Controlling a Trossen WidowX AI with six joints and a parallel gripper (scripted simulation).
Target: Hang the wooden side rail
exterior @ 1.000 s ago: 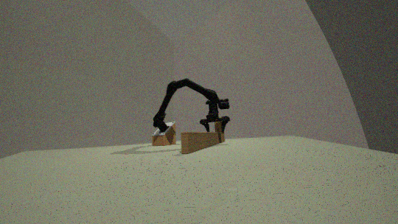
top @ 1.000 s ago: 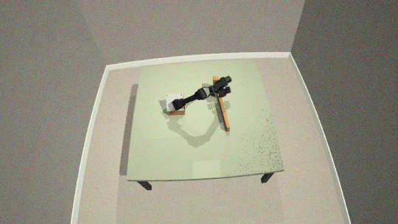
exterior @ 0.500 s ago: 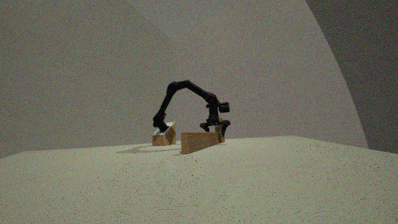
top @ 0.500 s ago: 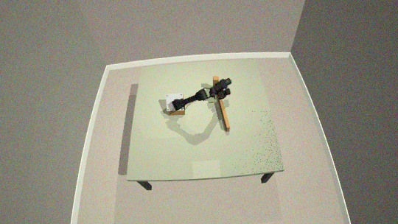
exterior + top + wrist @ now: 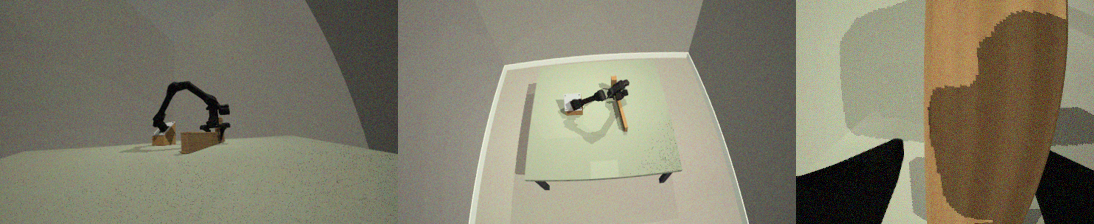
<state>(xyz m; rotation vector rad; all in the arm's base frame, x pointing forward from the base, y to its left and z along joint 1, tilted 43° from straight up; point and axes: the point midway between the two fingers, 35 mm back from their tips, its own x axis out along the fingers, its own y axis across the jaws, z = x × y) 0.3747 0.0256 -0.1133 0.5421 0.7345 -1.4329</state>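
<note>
My gripper tip is 13 cm to the right of the wooden headboard post, 6 cm below it and 2 cm past it.
</note>
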